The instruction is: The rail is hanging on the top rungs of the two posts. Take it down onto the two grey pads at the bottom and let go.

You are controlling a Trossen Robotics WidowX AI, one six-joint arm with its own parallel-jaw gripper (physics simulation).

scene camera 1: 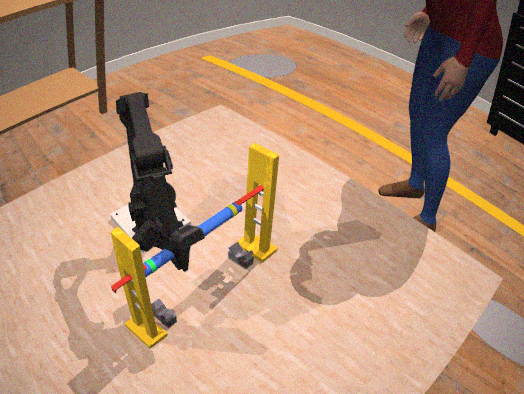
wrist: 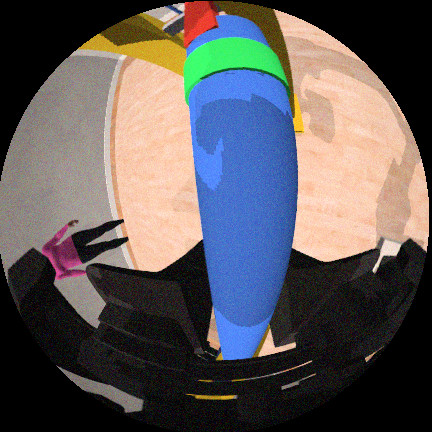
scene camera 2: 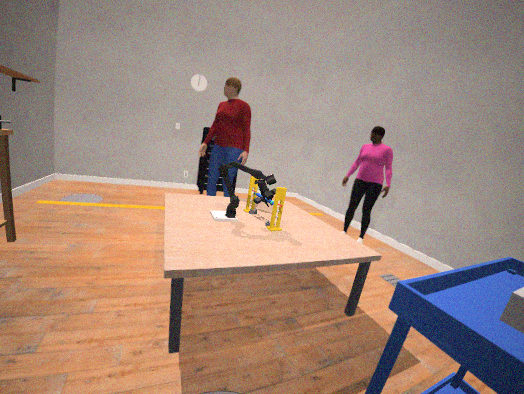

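Seen in the pictures: gripper, between the fingertips: (scene camera 1: 183,270) (scene camera 2: 269,206); arm's base, origin of its link: (wrist: 386,270) (scene camera 2: 230,216).
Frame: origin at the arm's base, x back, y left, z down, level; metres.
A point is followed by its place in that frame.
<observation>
The blue rail (scene camera 1: 217,222) @[z -0.167, x -0.248, y 0.016 m] (scene camera 2: 271,202) @[z -0.163, x -0.216, y -0.179 m] (wrist: 245,175), with a green band, a yellow band and red ends, spans the two yellow posts. Its red ends are in the upper openings of the near post (scene camera 1: 125,240) @[z -0.283, x -0.244, y -0.237 m] (scene camera 2: 281,193) @[z -0.246, x -0.238, y -0.245 m] and the far post (scene camera 1: 263,162) @[z -0.260, x -0.259, y 0.154 m], at or slightly above the top rungs; exact contact is unclear. My gripper (scene camera 1: 184,245) (wrist: 233,234) @[z -0.115, x -0.258, y -0.108 m] is shut on the rail's middle part, one finger on each side. One grey pad (scene camera 1: 164,313) @[z -0.015, x -0.252, y -0.178 m] lies at the foot of the near post, the other grey pad (scene camera 1: 241,254) @[z -0.007, x -0.251, y 0.103 m] at the far post's foot. No pad shows in the wrist view.
The white base plate (scene camera 1: 120,216) @[z -0.002, x 0.100, y -0.020 m] (scene camera 2: 218,215) @[z -0.002, x 0.085, y 0.015 m] of the arm is on the table (scene camera 1: 325,350) @[z 0.017, x -0.583, y -0.002 m] (scene camera 2: 200,250) @[z 0.018, x 0.342, y -0.443 m] behind the rail. A person in red (scene camera 1: 465,30) (scene camera 2: 232,120) stands beyond the table, and a person in pink (scene camera 2: 375,162) (wrist: 62,255) farther off. A blue cart (scene camera 2: 450,300) stands nearby.
</observation>
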